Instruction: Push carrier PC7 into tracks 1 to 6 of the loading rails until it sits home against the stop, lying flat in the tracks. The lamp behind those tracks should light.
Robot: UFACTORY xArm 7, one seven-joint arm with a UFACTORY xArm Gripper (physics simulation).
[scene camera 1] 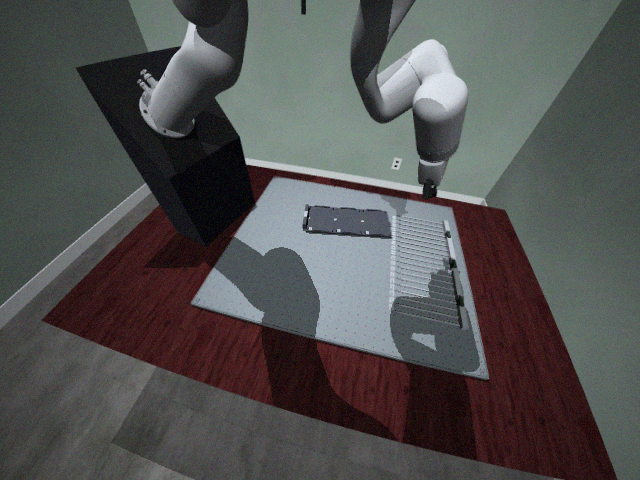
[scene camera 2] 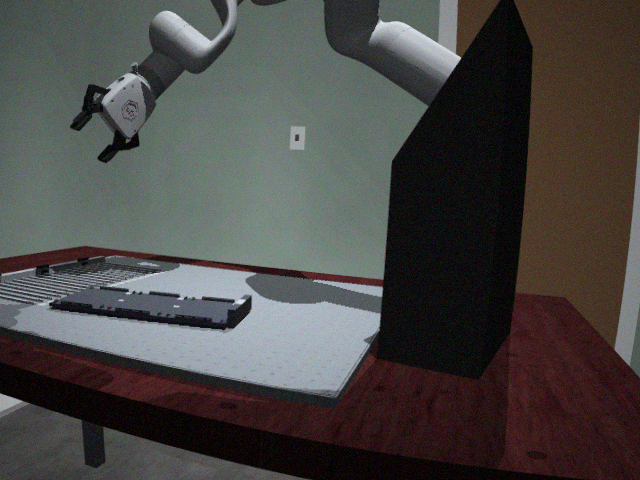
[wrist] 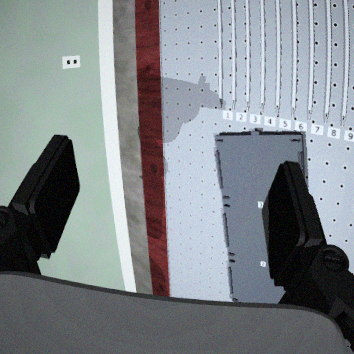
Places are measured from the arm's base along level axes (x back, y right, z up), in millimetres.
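Pixels of known places: gripper, fingertip midpoint: (scene camera 2: 87, 145) (wrist: 172, 173); arm's base at its link origin: (scene camera 1: 168, 113) (scene camera 2: 473, 101).
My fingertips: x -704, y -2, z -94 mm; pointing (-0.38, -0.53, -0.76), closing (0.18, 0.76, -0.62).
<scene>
Ahead of a thing's pixels: the offset from my fingertips to its top centre. "spot": to the spot under its first point. Level surfaces: height alone.
The dark grey carrier {dx +201, dy -80, dz -251 mm} (scene camera 1: 348, 222) (scene camera 2: 149, 307) (wrist: 245, 175) lies flat on the pegboard, with its raised end plate away from the rails. In the wrist view its front edge is just short of labels 1 to 6, roughly in line with them. No PC7 marking is readable. The loading rails {spot: dx -68, dy +17, dz -281 mm} (scene camera 1: 421, 253) (scene camera 2: 67, 279) (wrist: 263, 55) run from the labels to a pale stop bar {spot: dx -161, dy +92, dz -265 mm} (scene camera 1: 455, 273). No lit lamp shows. My gripper (scene camera 1: 429, 190) (scene camera 2: 91, 140) (wrist: 172, 173) is open and empty, high above the board; its right finger hides part of the carrier in the wrist view.
Small dark blocks {spot: dx -158, dy +55, dz -262 mm} (scene camera 1: 452, 263) (scene camera 2: 43, 269) stand along the stop bar. The pale pegboard {dz -280 mm} (scene camera 1: 242, 297) (scene camera 2: 289, 356) lies on a dark red table {dz -293 mm} (scene camera 1: 155, 304) (scene camera 2: 444, 408). A tall black pedestal (scene camera 1: 206, 191) (scene camera 2: 449, 232) bears the arm's base, at the board's end opposite the rails. Walls stand behind the table.
</scene>
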